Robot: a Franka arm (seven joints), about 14 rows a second.
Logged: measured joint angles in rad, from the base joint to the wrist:
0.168, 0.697, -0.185, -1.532, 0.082, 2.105, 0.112
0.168, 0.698, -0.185, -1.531, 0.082, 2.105, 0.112
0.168, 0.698, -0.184, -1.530, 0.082, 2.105, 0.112
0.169, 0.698, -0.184, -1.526, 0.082, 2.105, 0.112
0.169, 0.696, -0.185, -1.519, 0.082, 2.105, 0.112
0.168, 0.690, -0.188, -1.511, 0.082, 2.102, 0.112
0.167, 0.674, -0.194, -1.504, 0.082, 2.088, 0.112
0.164, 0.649, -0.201, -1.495, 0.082, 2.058, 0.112
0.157, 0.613, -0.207, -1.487, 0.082, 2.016, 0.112
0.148, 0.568, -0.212, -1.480, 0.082, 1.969, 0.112
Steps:
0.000, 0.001, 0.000, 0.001, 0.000, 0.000, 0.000
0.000, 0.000, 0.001, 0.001, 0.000, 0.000, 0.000
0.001, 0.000, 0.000, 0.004, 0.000, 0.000, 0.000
0.000, -0.002, -0.001, 0.007, 0.000, 0.000, 0.000
-0.001, -0.006, -0.003, 0.008, 0.000, -0.003, 0.000
-0.001, -0.016, -0.006, 0.007, 0.000, -0.014, 0.000
-0.003, -0.025, -0.007, 0.009, 0.000, -0.030, 0.000
-0.007, -0.036, -0.006, 0.008, 0.000, -0.042, 0.000
-0.009, -0.045, -0.005, 0.007, 0.000, -0.047, 0.000

